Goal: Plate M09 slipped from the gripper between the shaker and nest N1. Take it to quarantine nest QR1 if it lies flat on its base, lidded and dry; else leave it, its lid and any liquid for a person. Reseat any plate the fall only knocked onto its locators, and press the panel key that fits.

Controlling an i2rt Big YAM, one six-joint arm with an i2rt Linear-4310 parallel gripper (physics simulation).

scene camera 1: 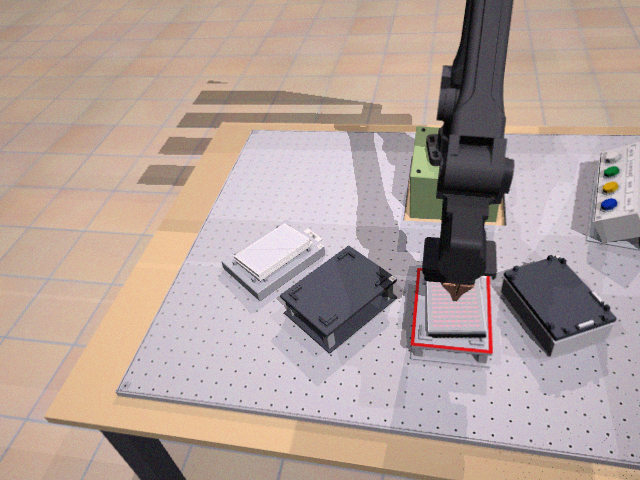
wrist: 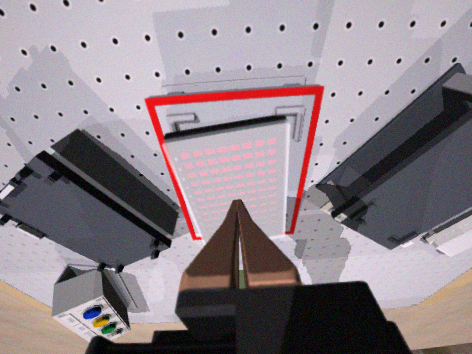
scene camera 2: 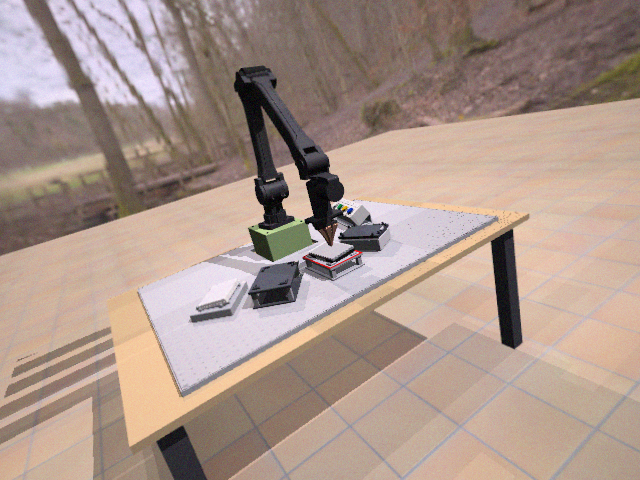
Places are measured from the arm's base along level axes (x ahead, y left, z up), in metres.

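Pixels of known places: gripper, between the fingertips: point(scene camera 1: 455, 298) point(wrist: 237, 205) point(scene camera 2: 330, 245); arm's base, origin of its link: point(scene camera 2: 276, 224).
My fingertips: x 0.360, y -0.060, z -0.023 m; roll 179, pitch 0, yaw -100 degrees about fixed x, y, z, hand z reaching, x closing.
Observation:
Ahead of a thing's pixels: the offset from my fingertips to its middle. "*": to the spot under its first point.
A pale plate with pink wells {dx -0.009, dy +0.002, dz -0.016 m} point(scene camera 1: 454, 322) point(scene camera 2: 330, 252) point(wrist: 230, 165) lies base down on the red-bordered nest {dx -0.007, dy -0.002, dz -0.048 m} point(scene camera 1: 452, 348) point(wrist: 235, 94). In the wrist view its near edge sits behind the two near corner locators and looks slightly turned to the border; I cannot tell whether it is fully seated. No liquid shows on it. My gripper point(scene camera 1: 455, 298) point(scene camera 2: 331, 244) point(wrist: 237, 205) is shut and empty, fingertips together above the plate. A key panel {dx -0.265, dy +0.351, dz -0.029 m} point(scene camera 1: 617, 227) point(wrist: 75, 295) has green, yellow and blue keys.
A dark stand with corner locators {* dx -0.042, dy -0.186, dz -0.019 m} point(scene camera 1: 338, 291) point(scene camera 2: 276, 276) is left of the red nest. A white plate {dx -0.168, dy -0.313, dz -0.036 m} point(scene camera 1: 271, 250) point(scene camera 2: 221, 295) rests on a grey block {* dx -0.079, dy -0.328, dz -0.048 m} point(scene camera 1: 261, 290) further left. A dark-topped box with pins {* dx -0.001, dy +0.163, dz -0.016 m} point(scene camera 1: 560, 299) point(wrist: 90, 210) is to the right.

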